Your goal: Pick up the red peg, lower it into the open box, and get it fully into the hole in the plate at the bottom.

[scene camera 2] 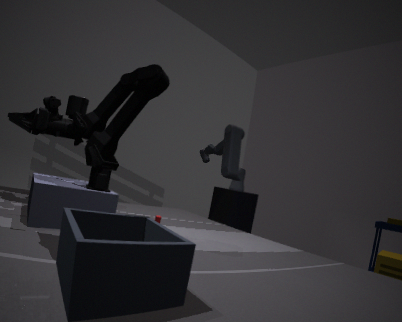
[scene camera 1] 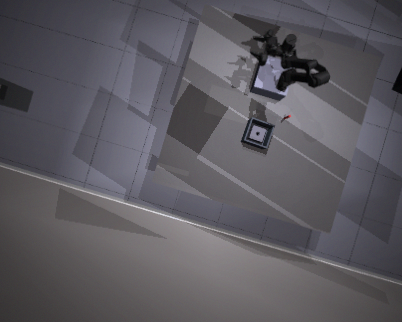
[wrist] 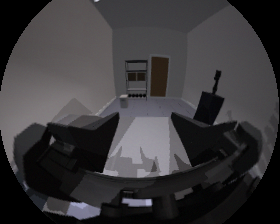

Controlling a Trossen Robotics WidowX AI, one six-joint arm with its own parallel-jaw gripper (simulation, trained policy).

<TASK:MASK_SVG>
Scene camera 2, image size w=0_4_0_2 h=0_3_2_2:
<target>my gripper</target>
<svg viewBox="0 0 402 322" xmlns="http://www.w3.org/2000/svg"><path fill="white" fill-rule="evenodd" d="M63 136L65 119L63 119L63 115L58 113L61 100L55 96L43 99L45 109L40 107L39 114L37 113L38 108L32 112L8 113L9 120L12 123L15 123L29 133L32 131L34 135L50 134L55 137Z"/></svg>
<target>dark box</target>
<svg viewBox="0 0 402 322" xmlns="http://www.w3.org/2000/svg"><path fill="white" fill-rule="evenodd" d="M63 208L56 266L68 322L126 316L184 306L196 246L195 243L178 235L149 216Z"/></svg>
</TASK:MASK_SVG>
